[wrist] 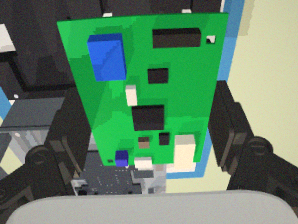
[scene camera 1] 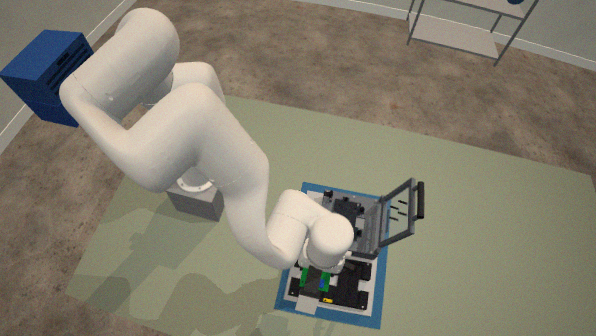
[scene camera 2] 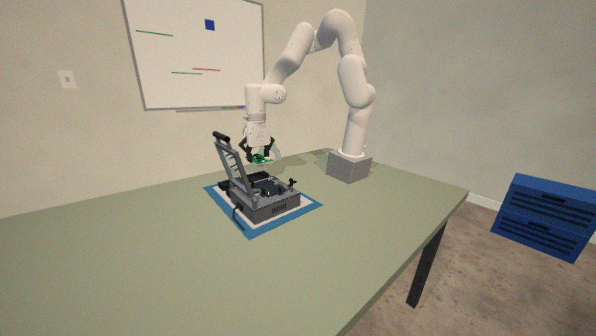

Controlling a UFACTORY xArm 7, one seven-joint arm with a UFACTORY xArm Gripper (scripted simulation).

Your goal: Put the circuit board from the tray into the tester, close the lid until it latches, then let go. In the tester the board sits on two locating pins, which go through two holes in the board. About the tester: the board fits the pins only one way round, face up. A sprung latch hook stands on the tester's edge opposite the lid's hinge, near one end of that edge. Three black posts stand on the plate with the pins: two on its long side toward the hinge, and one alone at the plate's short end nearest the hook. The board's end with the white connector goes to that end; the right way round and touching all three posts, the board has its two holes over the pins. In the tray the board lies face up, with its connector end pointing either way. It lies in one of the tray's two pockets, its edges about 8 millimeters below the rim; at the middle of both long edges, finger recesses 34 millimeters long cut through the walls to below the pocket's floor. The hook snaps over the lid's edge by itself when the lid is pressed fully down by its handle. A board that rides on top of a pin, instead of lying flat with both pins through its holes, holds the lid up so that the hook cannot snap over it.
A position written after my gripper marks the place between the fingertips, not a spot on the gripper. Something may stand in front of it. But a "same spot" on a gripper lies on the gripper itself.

Labels:
My gripper shows in the wrist view, in scene camera 1 [317, 268] and in scene camera 2. The same spot on my gripper: [wrist: 48, 170] is [scene camera 2: 248, 148].

